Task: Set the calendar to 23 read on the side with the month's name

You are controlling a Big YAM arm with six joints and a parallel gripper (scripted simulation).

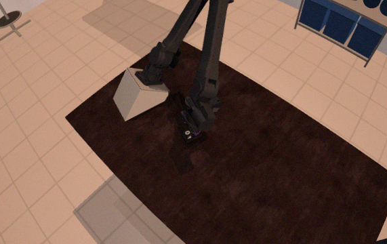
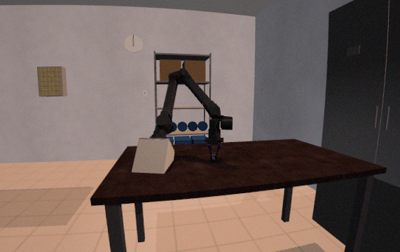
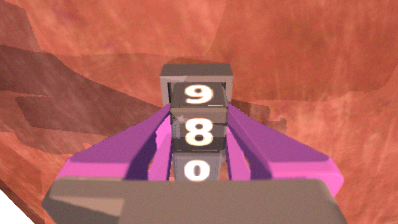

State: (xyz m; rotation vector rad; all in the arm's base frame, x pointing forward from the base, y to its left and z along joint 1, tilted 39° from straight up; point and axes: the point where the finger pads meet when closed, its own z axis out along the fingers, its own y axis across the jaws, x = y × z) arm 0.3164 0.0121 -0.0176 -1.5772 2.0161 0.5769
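My gripper is now 20 mm to the left of the dark tray, 20 mm above it and 10 mm past it.
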